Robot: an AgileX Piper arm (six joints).
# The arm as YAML. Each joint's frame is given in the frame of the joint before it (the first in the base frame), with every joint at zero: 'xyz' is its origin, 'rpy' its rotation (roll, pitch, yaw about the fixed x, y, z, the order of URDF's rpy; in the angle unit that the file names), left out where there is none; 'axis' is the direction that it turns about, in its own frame. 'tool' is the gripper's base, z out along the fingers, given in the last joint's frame.
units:
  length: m
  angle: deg
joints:
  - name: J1
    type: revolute
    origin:
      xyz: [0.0, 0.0, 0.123]
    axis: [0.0, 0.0, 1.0]
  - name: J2
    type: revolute
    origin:
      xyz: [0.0, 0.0, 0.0]
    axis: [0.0, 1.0, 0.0]
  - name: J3
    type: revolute
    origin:
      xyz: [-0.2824, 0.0, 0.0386]
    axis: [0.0, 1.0, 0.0]
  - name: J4
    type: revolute
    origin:
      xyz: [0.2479, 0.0, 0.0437]
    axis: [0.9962, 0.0, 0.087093]
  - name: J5
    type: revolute
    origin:
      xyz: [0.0, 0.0, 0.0]
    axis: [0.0, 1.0, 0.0]
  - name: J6
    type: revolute
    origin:
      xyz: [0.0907, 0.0, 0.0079]
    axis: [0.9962, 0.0, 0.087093]
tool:
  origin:
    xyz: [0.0, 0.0, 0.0]
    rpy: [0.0, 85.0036, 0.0]
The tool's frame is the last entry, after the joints.
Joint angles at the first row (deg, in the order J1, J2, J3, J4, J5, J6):
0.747, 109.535, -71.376, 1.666, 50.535, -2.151
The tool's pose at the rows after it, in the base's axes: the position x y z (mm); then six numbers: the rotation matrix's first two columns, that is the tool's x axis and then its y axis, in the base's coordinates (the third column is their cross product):
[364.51 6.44 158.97 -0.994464 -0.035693 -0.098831 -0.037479 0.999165 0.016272]
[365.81 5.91 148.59 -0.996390 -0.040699 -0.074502 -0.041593 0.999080 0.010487]
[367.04 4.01 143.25 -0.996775 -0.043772 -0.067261 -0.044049 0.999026 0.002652]
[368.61 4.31 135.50 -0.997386 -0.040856 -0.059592 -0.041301 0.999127 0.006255]
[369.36 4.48 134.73 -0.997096 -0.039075 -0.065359 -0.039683 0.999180 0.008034]
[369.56 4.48 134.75 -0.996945 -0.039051 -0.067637 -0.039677 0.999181 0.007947]
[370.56 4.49 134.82 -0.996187 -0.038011 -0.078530 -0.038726 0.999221 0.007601]
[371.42 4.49 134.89 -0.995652 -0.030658 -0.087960 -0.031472 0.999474 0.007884]
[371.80 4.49 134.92 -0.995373 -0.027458 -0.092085 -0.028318 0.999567 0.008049]
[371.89 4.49 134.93 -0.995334 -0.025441 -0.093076 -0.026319 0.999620 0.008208]
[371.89 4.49 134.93 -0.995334 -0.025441 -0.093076 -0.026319 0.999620 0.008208]
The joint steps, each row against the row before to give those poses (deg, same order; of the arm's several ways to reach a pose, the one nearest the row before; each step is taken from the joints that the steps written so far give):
-0.001, 1.274, 0.000, -0.273, -0.612, -0.050
0.000, 1.639, -0.011, -0.447, -0.238, 0.001
-0.190, 0.872, -0.051, -0.571, -0.419, 0.001
-0.001, 1.219, 0.001, 0.247, -0.773, -0.001
-0.001, 0.127, -0.001, 0.147, -0.454, -0.001
0.000, -0.002, 0.002, 0.000, -0.131, 0.000
0.001, 0.001, -0.002, 0.000, -0.626, 0.055
0.000, 0.000, 0.001, 0.000, -0.547, 0.416
0.000, 0.001, 0.000, 0.000, -0.239, 0.180
0.000, -0.001, 0.001, 0.000, -0.058, 0.115
0.000, 0.000, 0.000, 0.000, 0.000, 0.000

